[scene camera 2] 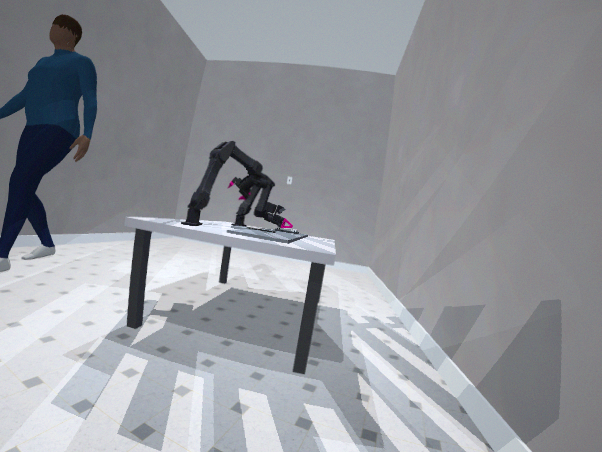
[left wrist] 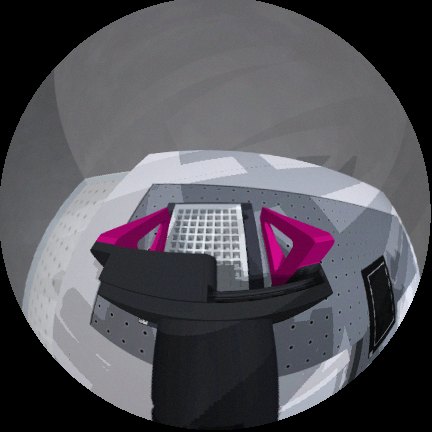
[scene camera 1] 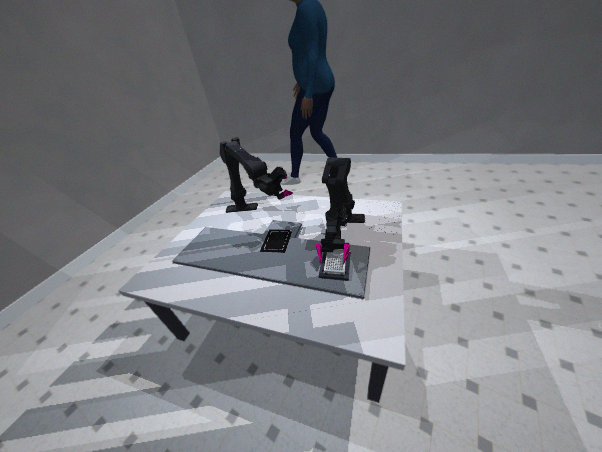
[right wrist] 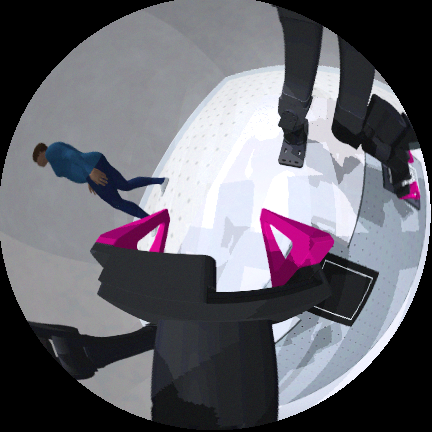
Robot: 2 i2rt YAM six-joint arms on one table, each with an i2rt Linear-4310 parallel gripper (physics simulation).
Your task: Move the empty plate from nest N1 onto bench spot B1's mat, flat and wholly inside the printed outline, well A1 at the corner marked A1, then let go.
Labels:
My left gripper grips a white well plate. My right gripper is open, with nothing in its grasp.

